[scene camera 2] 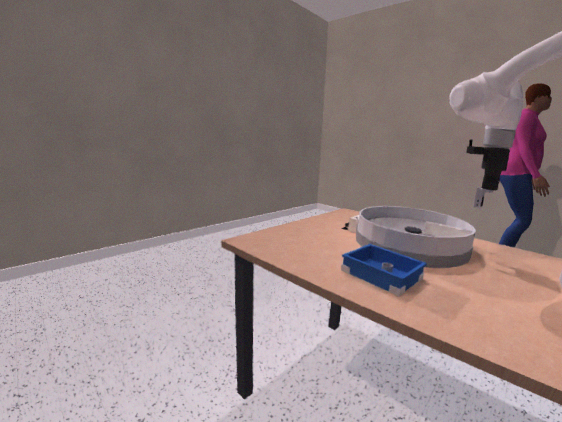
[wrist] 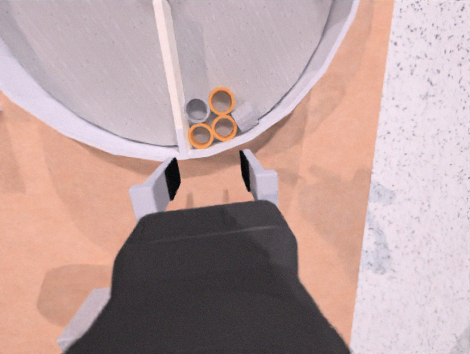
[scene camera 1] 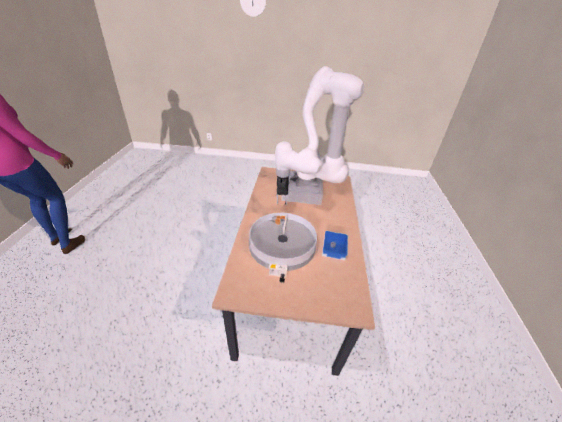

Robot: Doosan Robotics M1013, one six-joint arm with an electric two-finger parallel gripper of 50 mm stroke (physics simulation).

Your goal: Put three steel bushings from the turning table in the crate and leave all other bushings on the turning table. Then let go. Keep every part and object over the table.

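Where they show: gripper, fingertip midpoint: [scene camera 2: 477, 206] [wrist: 210, 166] [scene camera 1: 281, 203]; arm's base at its link origin: [scene camera 1: 305, 180].
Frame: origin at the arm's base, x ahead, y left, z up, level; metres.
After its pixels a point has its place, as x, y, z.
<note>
The grey turning table [scene camera 1: 265, 245] {0.682, -0.342, -0.047} [scene camera 2: 415, 247] {0.592, -0.024, -0.040} [wrist: 100, 75] {0.542, -0.119, -0.047} holds a group of bushings by its wall. In the wrist view one grey steel bushing [wrist: 197, 121] {0.458, -0.219, -0.022} stands upright near the white bar, and a grey one [wrist: 245, 117] {0.447, -0.277, -0.015} lies on its side against the wall. Three orange bushings [wrist: 211, 101] {0.476, -0.243, -0.027} [wrist: 235, 128] {0.437, -0.262, -0.022} [wrist: 200, 147] {0.426, -0.212, -0.022} stand upright between and beside them. One grey bushing [scene camera 1: 333, 244] {0.640, 0.103, -0.088} [scene camera 2: 387, 267] {0.646, 0.111, -0.071} is in the blue crate [scene camera 1: 342, 251] {0.697, 0.150, -0.095} [scene camera 2: 369, 273] {0.679, 0.174, -0.074}. My gripper [scene camera 1: 282, 201] {0.425, -0.231, 0.084} [scene camera 2: 479, 198] {0.425, -0.231, 0.084} [wrist: 210, 166] {0.425, -0.231, 0.084} is open and empty, high above the table just outside the turning table's rim.
A thin white bar [scene camera 1: 286, 223] {0.477, -0.195, -0.047} [wrist: 171, 70] {0.515, -0.213, 0.001} crosses part of the turning table beside the bushings. A small white box [scene camera 1: 278, 270] {0.876, -0.273, -0.050} [scene camera 2: 353, 224] {0.865, -0.224, -0.066} with a black part is at the turning table's far side from the arm. A person [scene camera 1: 17, 150] [scene camera 2: 522, 142] stands away from the table.
</note>
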